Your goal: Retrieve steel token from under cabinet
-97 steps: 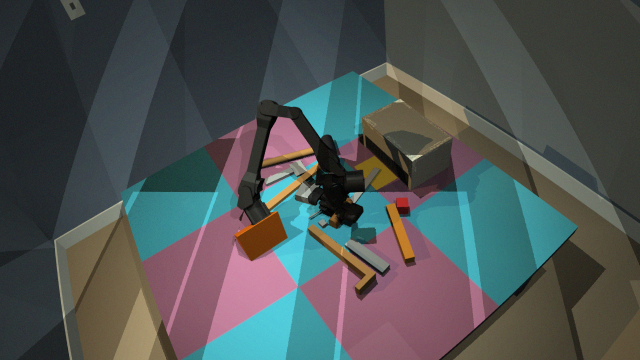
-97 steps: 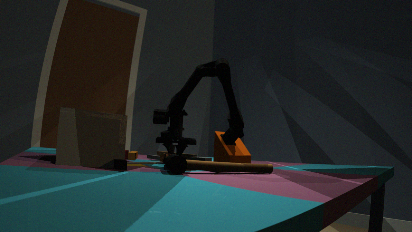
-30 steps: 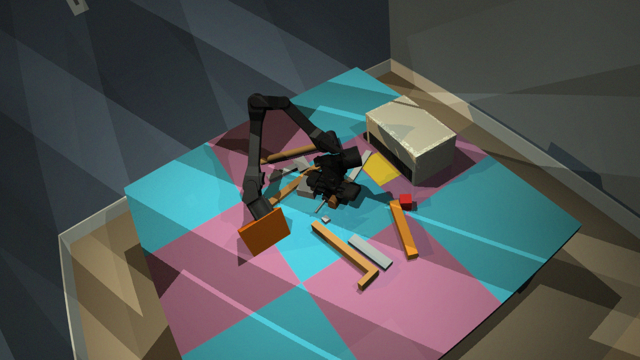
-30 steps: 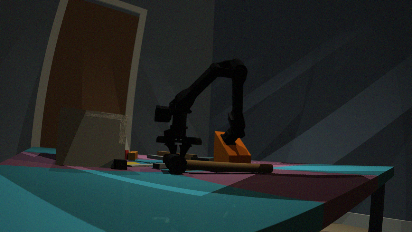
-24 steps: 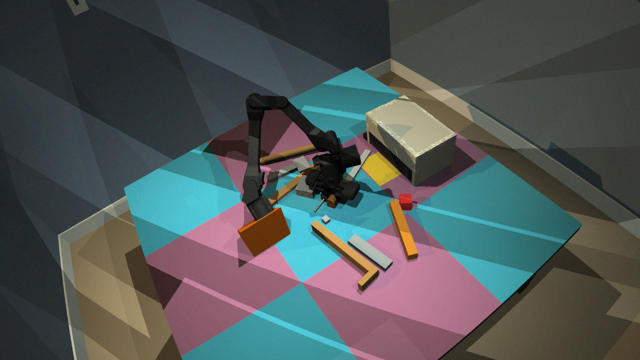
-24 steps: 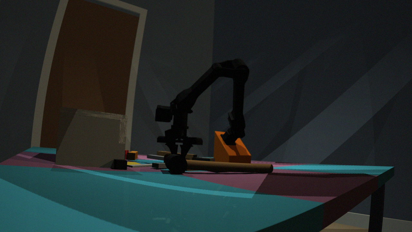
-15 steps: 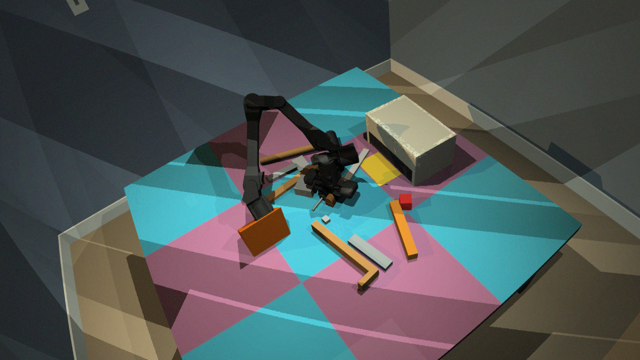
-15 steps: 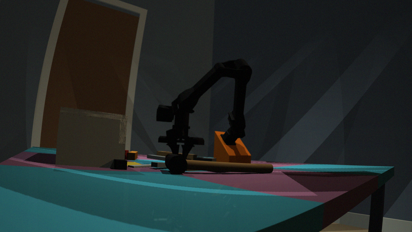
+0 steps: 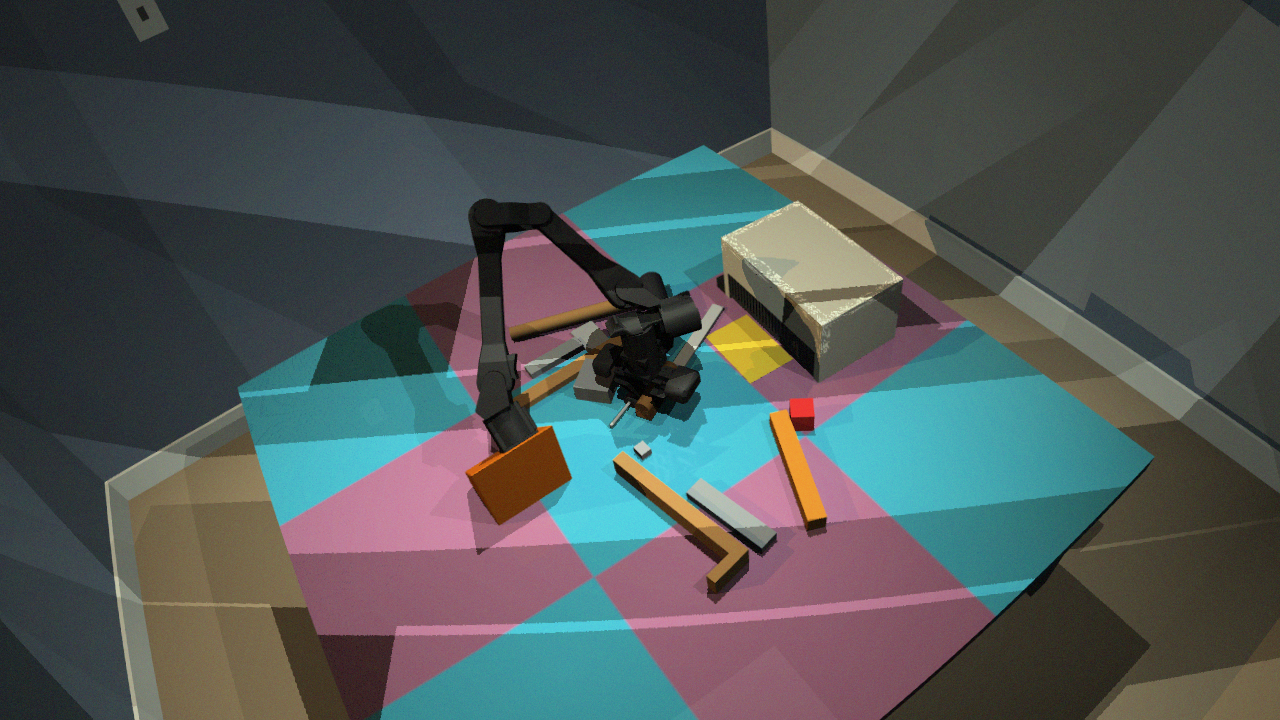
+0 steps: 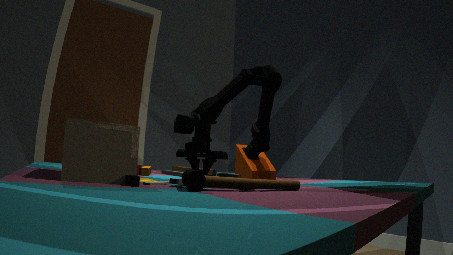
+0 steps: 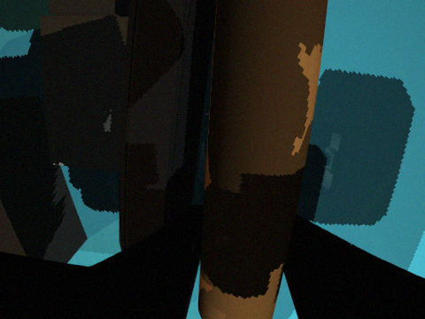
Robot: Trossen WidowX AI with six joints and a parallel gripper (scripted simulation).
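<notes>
My gripper tip is now 11 cm to the right of the grey block, 5 cm past it and 1 cm below it. Round my gripper tip: screwdriver (3 cm to the left, 2 cm behind); then long wooden stick (17 cm to the left, 4 cm behind); then small grey cube (7 cm to the right, 7 cm behind).
</notes>
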